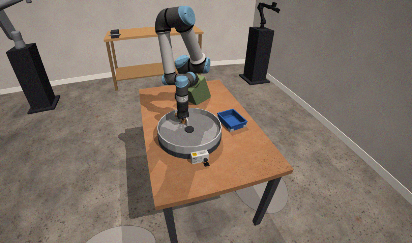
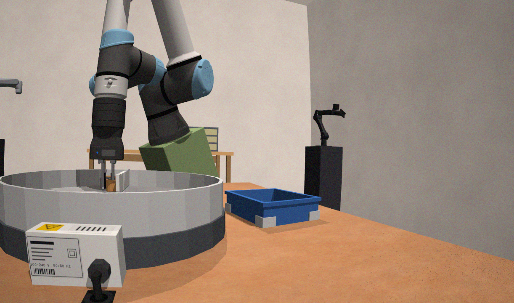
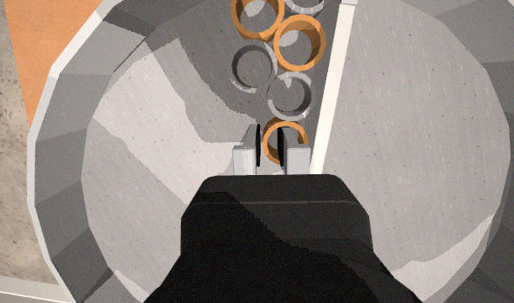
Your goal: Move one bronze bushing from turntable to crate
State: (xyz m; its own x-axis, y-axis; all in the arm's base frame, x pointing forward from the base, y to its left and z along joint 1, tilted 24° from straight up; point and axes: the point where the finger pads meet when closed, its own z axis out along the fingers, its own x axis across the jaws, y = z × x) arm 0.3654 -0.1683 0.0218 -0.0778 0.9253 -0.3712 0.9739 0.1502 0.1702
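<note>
Right now the grey turntable is 90 mm ahead of my hand, 30 mm to the left of it and 20 mm below it. Also, from my hand: blue crate (40 mm ahead, 370 mm to the left, 50 mm below).
</note>
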